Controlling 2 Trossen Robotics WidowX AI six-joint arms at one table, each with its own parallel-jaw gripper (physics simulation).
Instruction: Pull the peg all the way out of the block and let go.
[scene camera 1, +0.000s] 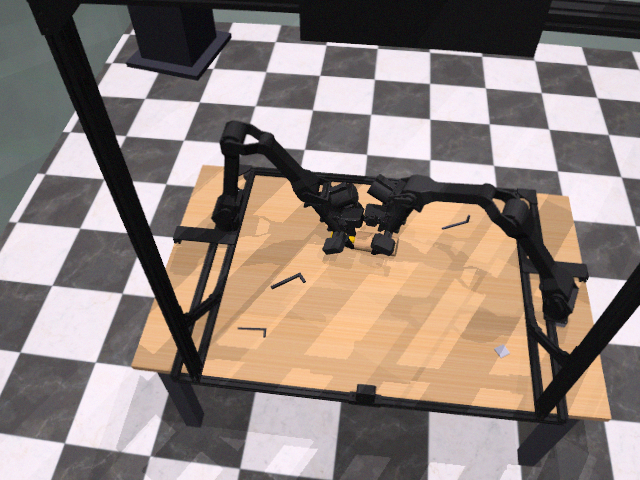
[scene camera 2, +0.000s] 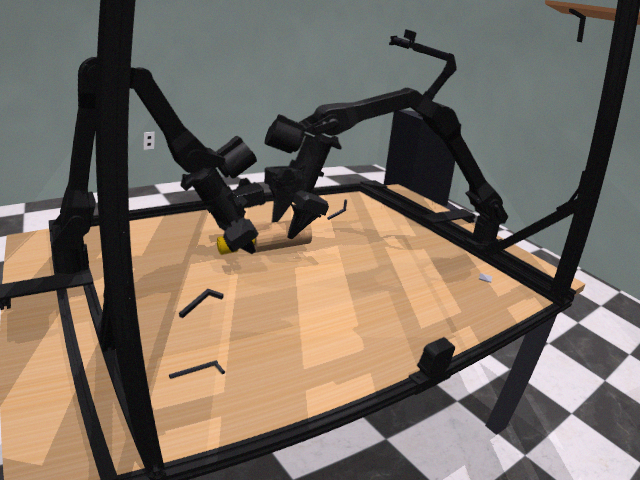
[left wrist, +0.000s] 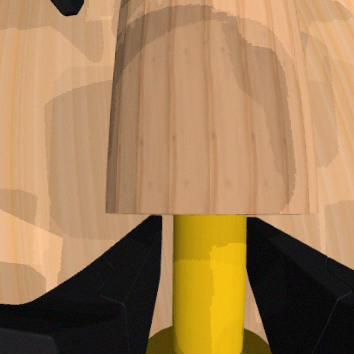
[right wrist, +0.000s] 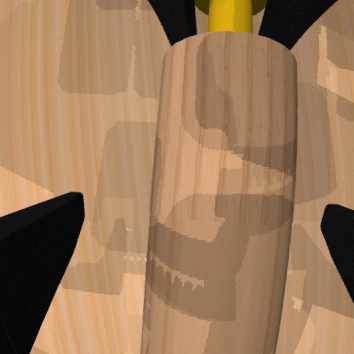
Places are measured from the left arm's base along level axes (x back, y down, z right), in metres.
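Where they show: left gripper, fingertip midpoint: (scene camera 1: 355, 244) (scene camera 2: 251, 249) (left wrist: 202, 227) (right wrist: 222, 78); right gripper, fingertip midpoint: (scene camera 2: 281, 230) (right wrist: 207, 211); left arm's base at its link origin: (scene camera 1: 227, 225) (scene camera 2: 71, 269); right arm's base at its link origin: (scene camera 1: 555, 311) (scene camera 2: 484, 238).
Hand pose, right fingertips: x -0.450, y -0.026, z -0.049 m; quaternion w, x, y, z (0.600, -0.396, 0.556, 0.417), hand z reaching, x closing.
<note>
Things, the pixels of their centre, and the offset from my right fingertips. Level surfaces: height alone.
- block at the middle of its body: (left wrist: 206, 22) (right wrist: 220, 211) (scene camera 2: 280, 235) (scene camera 1: 376, 243) dz -0.006, dx -0.001, dy +0.012 m
- yellow peg at the middle of its body: (left wrist: 208, 263) (right wrist: 229, 40) (scene camera 2: 247, 240) (scene camera 1: 352, 239) dz -0.005, dx +0.072, dy +0.020 m
- table at its surface level: dy +0.045 m
- small pale piece at the middle of its body: (scene camera 2: 485, 277) (scene camera 1: 502, 351) dz +0.221, dx -0.401, dy +0.044 m
The block (scene camera 1: 363, 241) (scene camera 2: 267, 242) (left wrist: 210, 125) (right wrist: 220, 175) is a wooden cylinder lying on its side on the table. The yellow peg (scene camera 1: 351, 239) (scene camera 2: 222, 245) (left wrist: 210, 285) (right wrist: 230, 15) sticks out of one end, its shaft partly showing between the block and its wider head. My left gripper (scene camera 2: 247, 248) (left wrist: 202, 227) is shut on the peg's shaft, fingertips close to the block's end face. My right gripper (scene camera 2: 284, 229) (right wrist: 207, 211) is open, its fingers on either side of the block with gaps; its fingertips are partly hidden in scene camera 1.
The two wrists are close together over the block. Black angled keys (scene camera 1: 287, 281) (scene camera 1: 252, 329) (scene camera 1: 456, 223) (scene camera 2: 193, 369) lie around the table (scene camera 1: 361, 330). A small pale piece (scene camera 1: 501, 351) (scene camera 2: 484, 277) lies at the right. A black frame (scene camera 1: 279, 390) borders the table.
</note>
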